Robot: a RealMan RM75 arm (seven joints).
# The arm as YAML. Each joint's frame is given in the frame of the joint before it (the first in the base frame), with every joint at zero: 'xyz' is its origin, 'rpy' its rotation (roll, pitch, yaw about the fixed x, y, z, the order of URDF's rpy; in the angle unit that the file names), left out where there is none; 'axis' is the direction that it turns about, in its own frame. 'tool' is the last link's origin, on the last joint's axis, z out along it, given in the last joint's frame.
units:
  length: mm
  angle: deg
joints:
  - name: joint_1
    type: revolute
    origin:
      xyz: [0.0, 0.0, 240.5]
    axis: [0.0, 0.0, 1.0]
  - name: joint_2
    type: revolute
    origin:
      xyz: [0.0, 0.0, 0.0]
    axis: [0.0, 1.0, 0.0]
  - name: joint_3
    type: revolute
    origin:
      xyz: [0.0, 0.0, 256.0]
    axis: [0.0, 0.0, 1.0]
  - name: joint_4
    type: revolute
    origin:
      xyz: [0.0, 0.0, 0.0]
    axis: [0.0, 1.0, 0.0]
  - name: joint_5
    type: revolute
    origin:
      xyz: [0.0, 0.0, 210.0]
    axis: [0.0, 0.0, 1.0]
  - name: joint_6
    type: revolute
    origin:
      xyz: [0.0, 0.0, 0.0]
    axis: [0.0, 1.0, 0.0]
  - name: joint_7
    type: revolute
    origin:
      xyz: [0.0, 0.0, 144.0]
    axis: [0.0, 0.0, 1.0]
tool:
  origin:
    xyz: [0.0, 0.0, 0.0]
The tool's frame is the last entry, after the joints.
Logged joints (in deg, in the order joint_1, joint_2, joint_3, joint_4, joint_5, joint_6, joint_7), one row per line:
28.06, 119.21, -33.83, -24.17, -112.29, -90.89, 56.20
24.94, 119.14, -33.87, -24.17, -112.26, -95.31, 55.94
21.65, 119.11, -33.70, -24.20, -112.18, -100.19, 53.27
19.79, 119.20, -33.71, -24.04, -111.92, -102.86, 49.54
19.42, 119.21, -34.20, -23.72, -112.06, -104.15, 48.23
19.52, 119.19, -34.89, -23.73, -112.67, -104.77, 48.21
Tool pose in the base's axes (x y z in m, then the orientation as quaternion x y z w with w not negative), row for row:
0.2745, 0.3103, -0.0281, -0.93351, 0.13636, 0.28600, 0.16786
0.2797, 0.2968, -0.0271, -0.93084, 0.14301, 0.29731, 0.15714
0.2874, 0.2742, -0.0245, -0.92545, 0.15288, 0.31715, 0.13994
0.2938, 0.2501, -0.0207, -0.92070, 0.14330, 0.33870, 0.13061
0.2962, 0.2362, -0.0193, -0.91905, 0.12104, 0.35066, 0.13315
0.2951, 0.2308, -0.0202, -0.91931, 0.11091, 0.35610, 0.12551
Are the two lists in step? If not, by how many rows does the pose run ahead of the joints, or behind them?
The pose runs 1 row behind the joints: the pose in row i belongs to the joints in row i - 1.
